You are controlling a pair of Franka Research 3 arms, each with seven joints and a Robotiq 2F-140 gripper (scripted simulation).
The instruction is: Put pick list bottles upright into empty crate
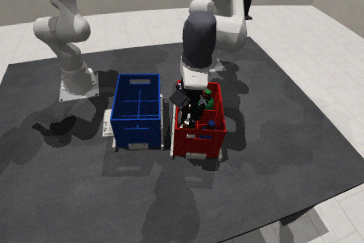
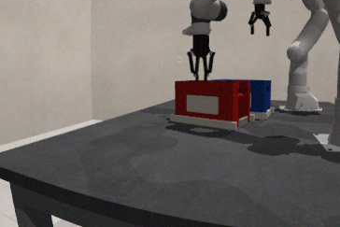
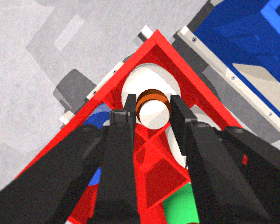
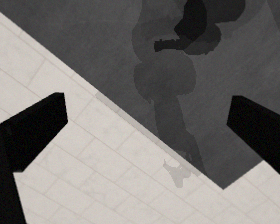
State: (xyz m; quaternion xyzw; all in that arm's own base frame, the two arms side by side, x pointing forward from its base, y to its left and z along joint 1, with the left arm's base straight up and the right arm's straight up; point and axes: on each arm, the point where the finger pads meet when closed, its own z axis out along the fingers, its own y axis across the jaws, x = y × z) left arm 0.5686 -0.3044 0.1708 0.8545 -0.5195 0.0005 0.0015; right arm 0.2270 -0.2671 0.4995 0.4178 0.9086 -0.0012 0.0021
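The blue bottle is 8 cm to the left of my left hand, 8 cm below it and 3 cm ahead of it. From my left hand the other things lie so: green bottle: 15 cm to the left, 13 cm behind, 8 cm below; red bottle: 17 cm behind, 8 cm below, 7 cm to the left; red crate: 9 cm below, 8 cm to the left, 6 cm behind.
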